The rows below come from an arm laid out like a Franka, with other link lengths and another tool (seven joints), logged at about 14 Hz.
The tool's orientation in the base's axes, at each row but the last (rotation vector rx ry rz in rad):
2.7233 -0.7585 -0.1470
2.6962 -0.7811 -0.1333
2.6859 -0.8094 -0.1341
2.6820 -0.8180 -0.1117
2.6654 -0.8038 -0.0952
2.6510 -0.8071 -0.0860
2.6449 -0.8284 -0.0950
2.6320 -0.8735 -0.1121
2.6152 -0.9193 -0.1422
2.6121 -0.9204 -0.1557
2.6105 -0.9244 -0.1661
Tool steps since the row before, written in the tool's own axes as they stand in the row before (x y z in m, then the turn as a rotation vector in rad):
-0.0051 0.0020 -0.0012 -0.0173 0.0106 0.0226
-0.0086 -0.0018 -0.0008 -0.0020 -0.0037 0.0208
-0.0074 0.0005 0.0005 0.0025 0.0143 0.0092
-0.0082 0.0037 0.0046 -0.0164 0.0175 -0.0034
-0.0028 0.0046 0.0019 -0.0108 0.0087 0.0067
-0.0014 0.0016 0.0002 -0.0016 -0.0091 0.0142
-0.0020 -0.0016 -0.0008 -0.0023 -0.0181 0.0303
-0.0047 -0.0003 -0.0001 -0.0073 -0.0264 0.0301
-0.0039 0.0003 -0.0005 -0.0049 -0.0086 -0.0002
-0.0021 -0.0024 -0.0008 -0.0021 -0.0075 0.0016
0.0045 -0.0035 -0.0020 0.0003 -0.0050 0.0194
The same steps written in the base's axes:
-0.0051 0.0013 0.0019 -0.0240 -0.0057 -0.0177
-0.0062 0.0063 0.0001 -0.0036 -0.0019 -0.0208
-0.0065 0.0035 -0.0003 -0.0070 -0.0152 -0.0038
-0.0096 0.0003 -0.0033 -0.0223 -0.0035 0.0087
-0.0051 -0.0026 -0.0003 -0.0147 -0.0030 -0.0036
-0.0020 -0.0005 0.0003 0.0012 0.0032 -0.0166
-0.0007 0.0026 0.0001 0.0027 0.0053 -0.0349
-0.0036 0.0030 -0.0002 0.0034 0.0144 -0.0379
-0.0031 0.0024 0.0005 0.0012 0.0093 -0.0031
-0.0001 0.0033 -0.0002 0.0024 0.0062 -0.0043
0.0060 0.0003 0.0006 -0.0013 -0.0024 -0.0199

